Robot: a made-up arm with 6 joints.
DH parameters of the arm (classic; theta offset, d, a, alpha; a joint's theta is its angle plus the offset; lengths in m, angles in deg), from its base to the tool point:
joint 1: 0 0.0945 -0.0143 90
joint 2: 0 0.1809 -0.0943 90
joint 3: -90 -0.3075 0.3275 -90
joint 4: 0 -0.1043 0.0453 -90
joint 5: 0 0.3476 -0.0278 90
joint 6: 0 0.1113 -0.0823 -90
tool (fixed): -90 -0.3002 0 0
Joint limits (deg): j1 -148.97..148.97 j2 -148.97..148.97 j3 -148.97..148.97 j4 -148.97..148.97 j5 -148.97..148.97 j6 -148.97..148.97
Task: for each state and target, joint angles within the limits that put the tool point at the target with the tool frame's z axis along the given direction. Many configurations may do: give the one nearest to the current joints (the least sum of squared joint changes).
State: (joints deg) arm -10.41 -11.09 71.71 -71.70 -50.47 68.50
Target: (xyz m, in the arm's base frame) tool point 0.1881 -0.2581 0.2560 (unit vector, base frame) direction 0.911 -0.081 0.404
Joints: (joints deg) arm -37.14 -11.14 71.63 -91.39 -23.49 38.07
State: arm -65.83 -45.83 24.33 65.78 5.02 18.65
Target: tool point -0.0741 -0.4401 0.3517 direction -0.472 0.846 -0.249
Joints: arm -107.04 -64.59 22.20 89.05 15.89 48.78
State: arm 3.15 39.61 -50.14 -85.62 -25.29 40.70
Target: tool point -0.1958 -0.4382 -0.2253 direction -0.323 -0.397 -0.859
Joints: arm 50.31 69.56 -81.02 -97.83 -27.07 20.38
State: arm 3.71 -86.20 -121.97 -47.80 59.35 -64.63
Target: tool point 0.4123 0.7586 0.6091 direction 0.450 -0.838 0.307
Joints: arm 55.34 -113.65 -84.95 -54.94 62.48 -105.81
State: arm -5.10 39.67 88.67 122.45 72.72 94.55
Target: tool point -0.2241 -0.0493 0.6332 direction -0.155 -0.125 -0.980
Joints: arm -33.35 23.25 110.06 98.88 22.12 61.20
